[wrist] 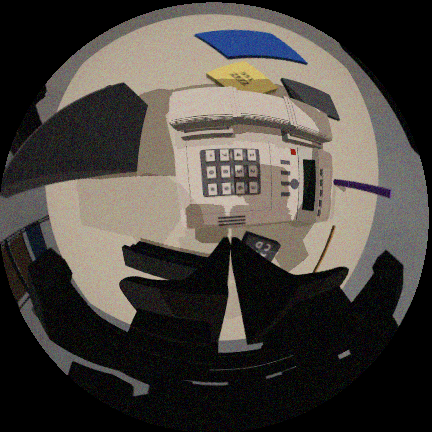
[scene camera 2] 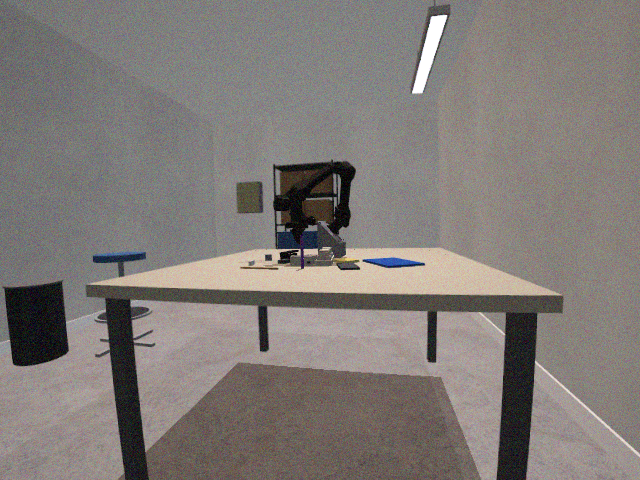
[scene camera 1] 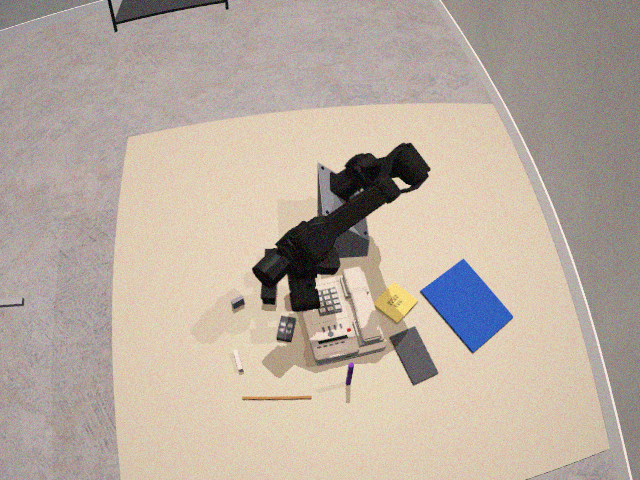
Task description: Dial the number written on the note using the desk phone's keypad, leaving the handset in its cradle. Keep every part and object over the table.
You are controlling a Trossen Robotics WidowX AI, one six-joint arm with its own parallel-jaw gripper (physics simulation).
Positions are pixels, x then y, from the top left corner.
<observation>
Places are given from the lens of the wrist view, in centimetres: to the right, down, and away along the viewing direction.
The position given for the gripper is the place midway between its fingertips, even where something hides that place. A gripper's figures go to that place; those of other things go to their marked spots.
gripper (wrist: 228,241): 1, 2, 10
yellow note (wrist: 242,75): 4, -22, 10
handset (wrist: 204,108): -1, -10, 8
black stapler (wrist: 163,262): -7, 6, 15
The marked spots on the handset and the black stapler are 18 cm apart.
</observation>
